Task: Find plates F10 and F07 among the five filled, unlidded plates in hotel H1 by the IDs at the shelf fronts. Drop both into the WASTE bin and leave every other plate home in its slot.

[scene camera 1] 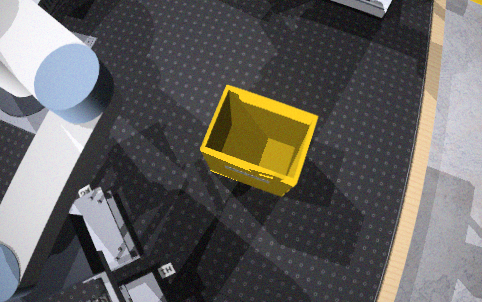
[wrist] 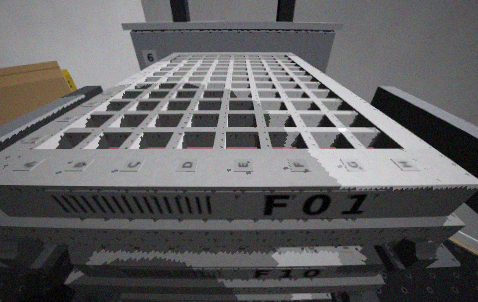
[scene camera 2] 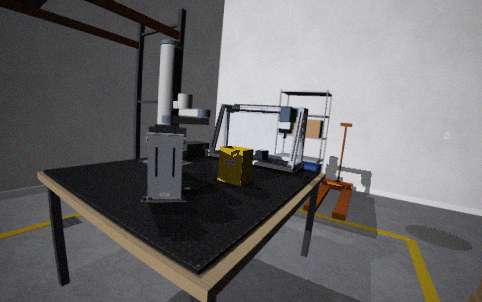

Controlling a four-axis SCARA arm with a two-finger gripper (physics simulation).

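In the wrist view, plate F01 fills the middle, its grid of wells facing up. Plate F10 lies below it, with its front label in shade. Another plate edge shows at the bottom, its ID unreadable; F07 cannot be made out. The back panel of hotel H1 rises behind F01. My gripper is open, its fingers wide apart on either side of F01 and holding nothing. The yellow WASTE bin stands upright on the table; no plate shows in its visible interior.
The H1 tag lies near the lower edge in scene camera 1, and a grey stand is up-left of it. The arm reaches over the left side. A gantry machine stands behind the bin in scene camera 2.
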